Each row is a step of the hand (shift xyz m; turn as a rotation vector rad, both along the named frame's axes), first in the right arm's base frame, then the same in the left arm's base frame.
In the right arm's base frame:
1: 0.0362 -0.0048 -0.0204 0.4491 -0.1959 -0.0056
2: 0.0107 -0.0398 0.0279 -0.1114 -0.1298 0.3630
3: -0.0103 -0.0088 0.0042 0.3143 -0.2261 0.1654
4: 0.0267 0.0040 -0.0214 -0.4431 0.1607 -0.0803
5: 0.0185 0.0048 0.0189 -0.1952 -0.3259 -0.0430
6: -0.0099 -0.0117 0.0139 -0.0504 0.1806 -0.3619
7: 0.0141 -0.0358 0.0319 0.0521 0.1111 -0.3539
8: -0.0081 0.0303 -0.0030 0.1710 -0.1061 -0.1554
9: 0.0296 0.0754 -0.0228 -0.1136 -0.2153 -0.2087
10: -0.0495 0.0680 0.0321 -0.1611 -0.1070 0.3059
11: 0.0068 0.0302 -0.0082 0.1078 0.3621 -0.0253
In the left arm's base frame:
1: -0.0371 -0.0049 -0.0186 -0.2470 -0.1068 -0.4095
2: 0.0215 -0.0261 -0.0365 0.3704 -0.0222 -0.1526
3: 0.0109 -0.0086 0.0028 -0.0272 -0.1027 -0.4074
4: -0.0335 0.0014 -0.0078 0.1822 0.0473 0.4395
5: 0.0027 0.0138 -0.0229 0.1371 -0.3507 0.0664
6: 0.0187 -0.0081 -0.0037 -0.2790 0.0420 0.2941
7: 0.0219 -0.0205 -0.0400 -0.3243 -0.0024 0.1874
8: -0.0022 0.0258 0.0179 -0.2082 -0.1197 -0.0836
9: -0.0477 0.0678 0.0144 -0.0589 -0.2875 0.1293
10: 0.0443 0.0652 0.0435 0.3528 -0.0280 -0.0758
11: -0.0153 0.0266 0.0092 -0.1426 0.3472 0.0501

